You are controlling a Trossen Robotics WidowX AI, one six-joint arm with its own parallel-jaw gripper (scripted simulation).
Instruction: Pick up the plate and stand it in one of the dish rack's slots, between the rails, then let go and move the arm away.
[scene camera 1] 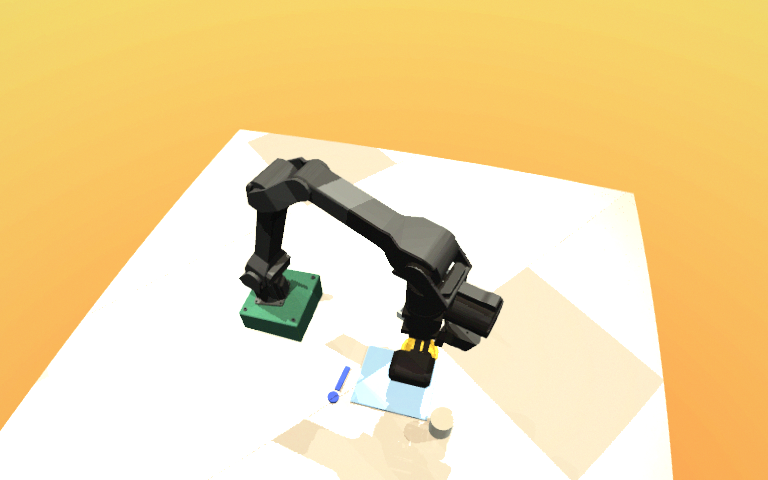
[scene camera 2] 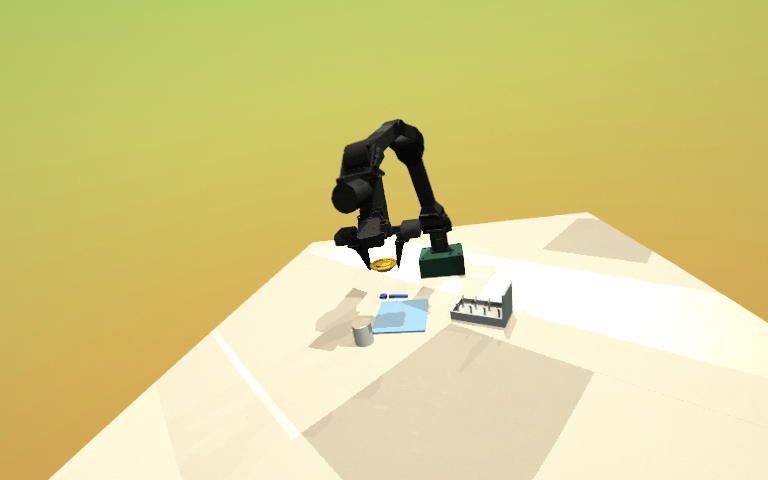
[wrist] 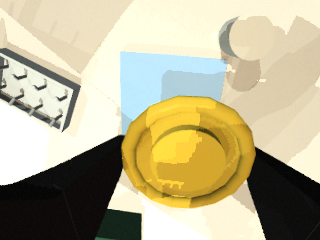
Labels:
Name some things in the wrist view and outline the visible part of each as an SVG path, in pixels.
My gripper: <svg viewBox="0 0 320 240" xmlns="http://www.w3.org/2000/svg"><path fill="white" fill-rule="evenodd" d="M255 147L256 156L255 160L253 160L251 172L249 172L247 177L247 184L253 205L256 207L257 216L259 216L265 240L320 240L320 184L312 180L311 177L305 176L304 173L297 171L297 169L289 167L284 161L281 163L276 157L268 155L268 153ZM125 135L117 135L113 139L105 141L105 143L81 152L80 155L72 157L68 161L61 161L60 164L55 165L53 168L49 167L43 172L37 172L31 177L25 177L24 180L8 185L0 185L0 240L95 240L101 221L104 219L105 211L107 211L108 205L111 203L113 191L115 191L121 177L121 172L123 172L123 155L121 155L120 145L123 143Z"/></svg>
A yellow plate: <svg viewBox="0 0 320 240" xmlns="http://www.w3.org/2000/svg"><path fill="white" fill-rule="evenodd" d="M148 105L136 119L129 123L123 143L120 145L124 171L127 172L129 180L132 181L133 187L137 191L143 193L149 200L167 205L167 207L200 208L205 207L205 205L219 203L225 197L235 193L240 185L247 180L256 156L255 140L253 140L251 128L245 124L245 120L239 115L239 112L219 103L219 101L209 99L209 97L184 95L169 97L169 99Z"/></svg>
A cup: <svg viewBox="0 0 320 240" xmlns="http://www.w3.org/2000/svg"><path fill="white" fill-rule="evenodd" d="M225 21L225 24L221 25L219 31L219 45L227 55L243 60L259 60L271 51L276 36L275 28L273 28L272 21L263 13L248 12L247 15L243 13L239 17L236 16L232 20Z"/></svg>

